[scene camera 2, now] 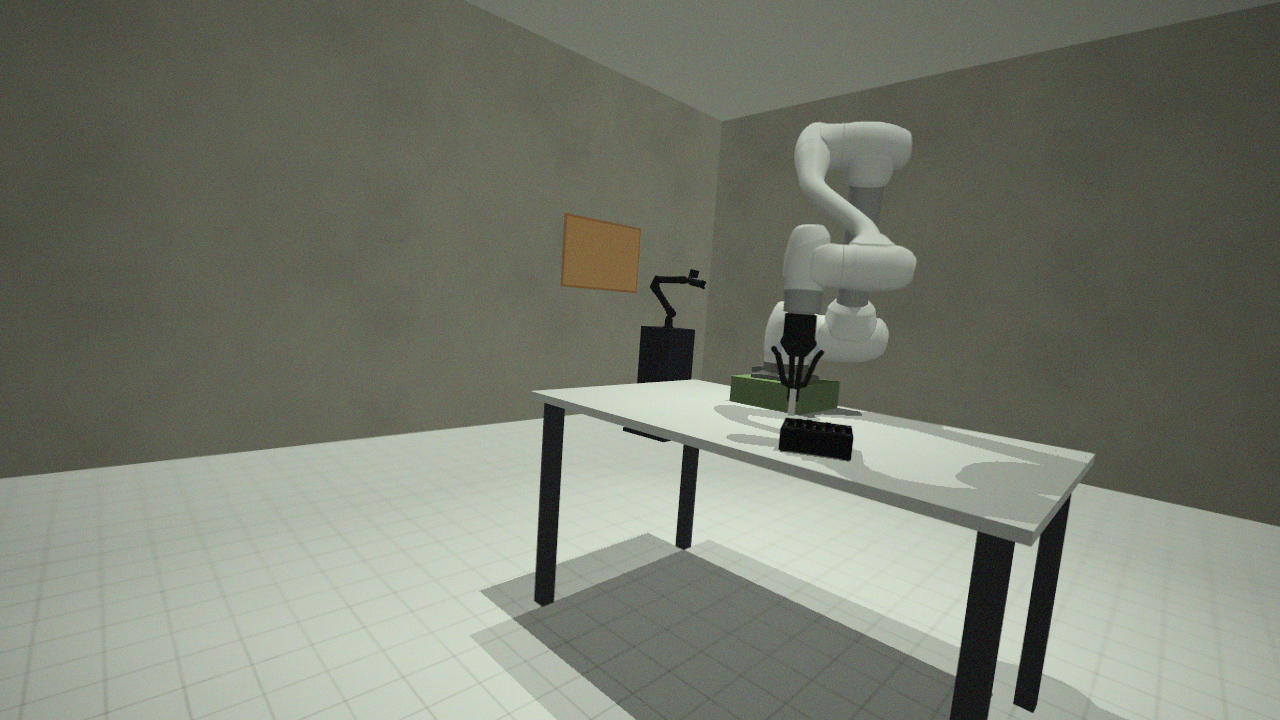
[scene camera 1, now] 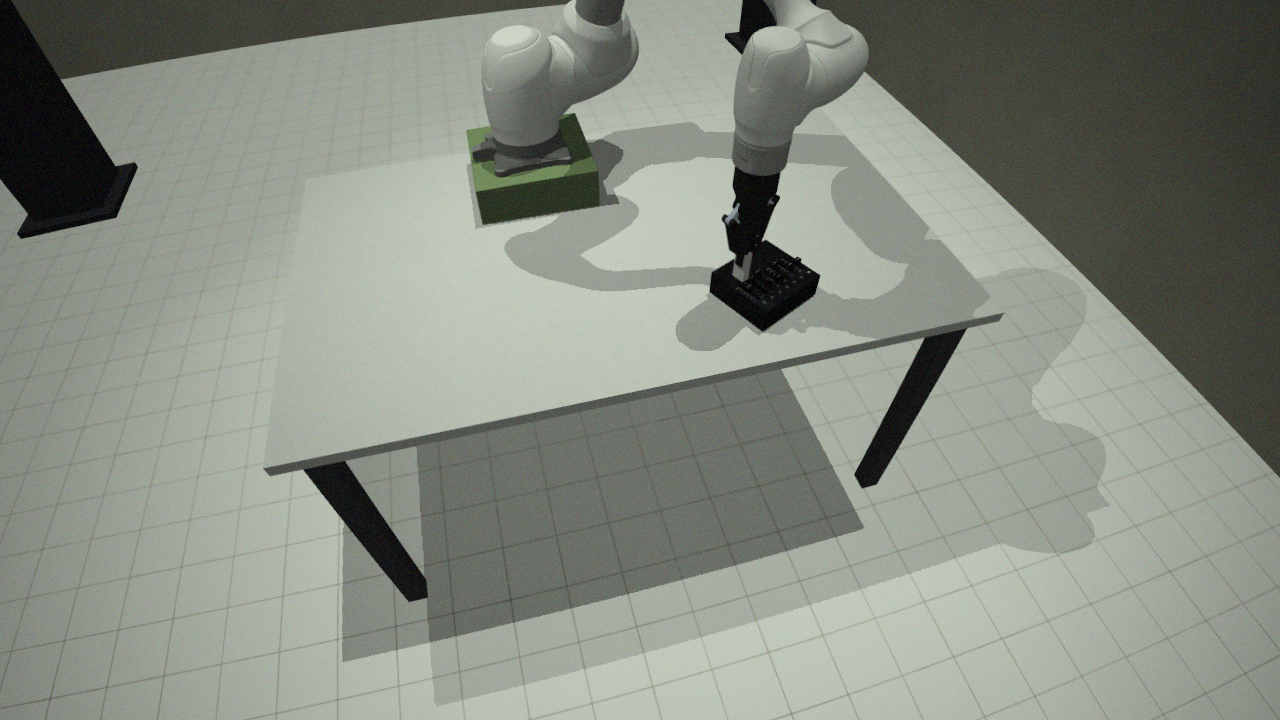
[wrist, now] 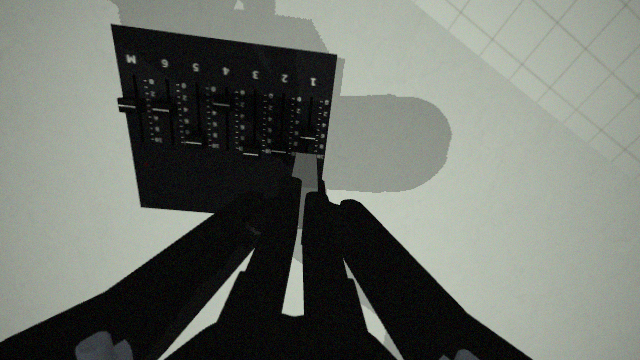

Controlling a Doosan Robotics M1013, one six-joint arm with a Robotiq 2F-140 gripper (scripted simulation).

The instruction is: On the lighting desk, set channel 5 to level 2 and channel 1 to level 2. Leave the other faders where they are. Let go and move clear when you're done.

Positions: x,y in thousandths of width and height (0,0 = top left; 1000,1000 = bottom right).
Labels:
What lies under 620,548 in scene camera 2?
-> My gripper.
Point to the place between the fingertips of my gripper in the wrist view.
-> At 476,471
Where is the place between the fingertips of my gripper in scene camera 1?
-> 579,385

